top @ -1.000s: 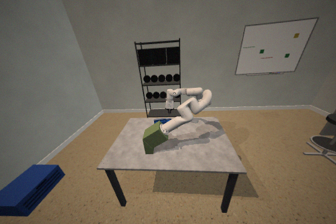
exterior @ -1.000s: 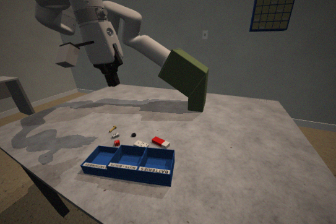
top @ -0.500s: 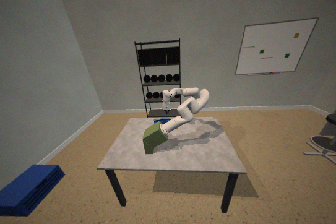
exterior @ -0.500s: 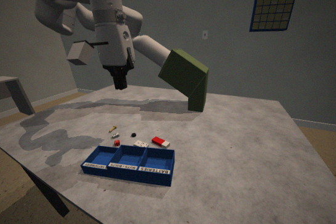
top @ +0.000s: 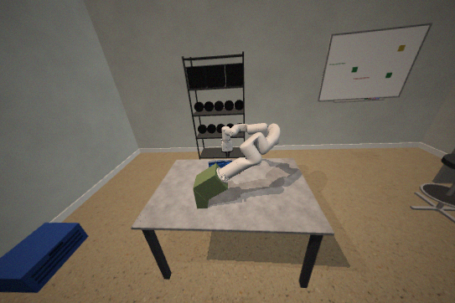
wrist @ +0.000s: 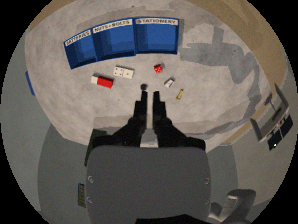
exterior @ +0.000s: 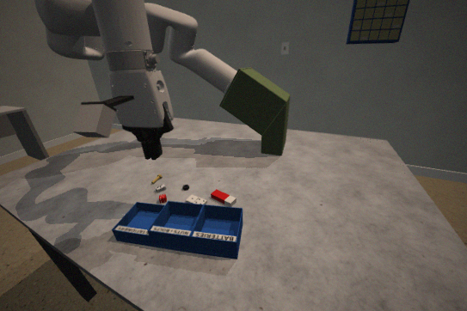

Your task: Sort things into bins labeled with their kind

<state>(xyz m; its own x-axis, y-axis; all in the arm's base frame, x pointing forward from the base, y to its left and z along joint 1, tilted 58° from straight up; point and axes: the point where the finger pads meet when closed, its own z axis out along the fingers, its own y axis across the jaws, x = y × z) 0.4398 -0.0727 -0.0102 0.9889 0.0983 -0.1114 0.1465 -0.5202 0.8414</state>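
Right now the blue bin is 60 mm ahead of my hand, 80 mm to the left of it and 140 mm below it. From my hand the other things lie so: white domino 40 mm behind, 70 mm to the left, 160 mm below; then red die 10 mm behind, 20 mm to the right, 150 mm below; then small silver piece 50 mm behind, 60 mm to the right, 150 mm below.
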